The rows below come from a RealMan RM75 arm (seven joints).
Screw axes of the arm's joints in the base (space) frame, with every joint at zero. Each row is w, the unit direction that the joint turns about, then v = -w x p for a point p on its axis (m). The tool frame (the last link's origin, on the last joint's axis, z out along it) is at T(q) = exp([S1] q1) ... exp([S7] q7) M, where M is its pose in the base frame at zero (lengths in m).
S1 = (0, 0, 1, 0, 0, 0)
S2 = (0, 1, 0, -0.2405, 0, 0)
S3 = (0, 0, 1, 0, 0, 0)
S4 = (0, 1, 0, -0.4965, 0, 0)
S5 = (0, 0, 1, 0, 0, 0)
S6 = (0, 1, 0, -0.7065, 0, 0)
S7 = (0, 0, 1, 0, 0, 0)
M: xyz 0 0 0.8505 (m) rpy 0 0 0 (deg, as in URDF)
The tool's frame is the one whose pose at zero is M.
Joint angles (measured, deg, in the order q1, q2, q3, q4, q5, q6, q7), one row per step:
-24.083 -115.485 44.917 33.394 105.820 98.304 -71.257
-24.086 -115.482 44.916 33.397 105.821 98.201 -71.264
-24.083 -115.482 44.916 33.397 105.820 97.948 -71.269
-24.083 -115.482 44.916 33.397 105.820 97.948 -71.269
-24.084 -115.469 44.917 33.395 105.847 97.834 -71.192
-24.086 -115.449 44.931 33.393 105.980 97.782 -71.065
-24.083 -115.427 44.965 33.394 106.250 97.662 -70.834
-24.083 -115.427 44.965 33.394 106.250 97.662 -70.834
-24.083 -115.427 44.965 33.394 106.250 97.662 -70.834
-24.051 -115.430 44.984 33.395 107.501 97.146 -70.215
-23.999 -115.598 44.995 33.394 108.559 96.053 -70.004
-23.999 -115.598 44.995 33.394 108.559 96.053 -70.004
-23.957 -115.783 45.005 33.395 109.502 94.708 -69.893
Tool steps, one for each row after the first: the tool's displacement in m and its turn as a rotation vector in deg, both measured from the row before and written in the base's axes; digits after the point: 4 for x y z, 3 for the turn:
-0.0002 0.0002 0.0000 0.061 0.061 0.060
-0.0004 0.0005 -0.0001 0.150 0.141 0.151
0.0000 0.0000 0.0000 0.000 0.000 0.000
-0.0003 0.0002 0.0000 0.092 0.117 0.002
-0.0003 -0.0001 -0.0001 0.000 0.184 -0.082
-0.0007 -0.0002 -0.0003 -0.014 0.363 -0.136
0.0000 0.0000 0.0000 0.000 0.000 0.000
0.0000 0.0000 0.0000 0.000 0.000 0.000
-0.0028 -0.0010 -0.0019 -0.253 1.384 -0.212
-0.0030 0.0000 -0.0028 -0.030 1.315 0.447
0.0000 0.0000 0.0000 0.000 0.000 0.000
-0.0031 0.0006 -0.0028 0.155 1.345 0.633

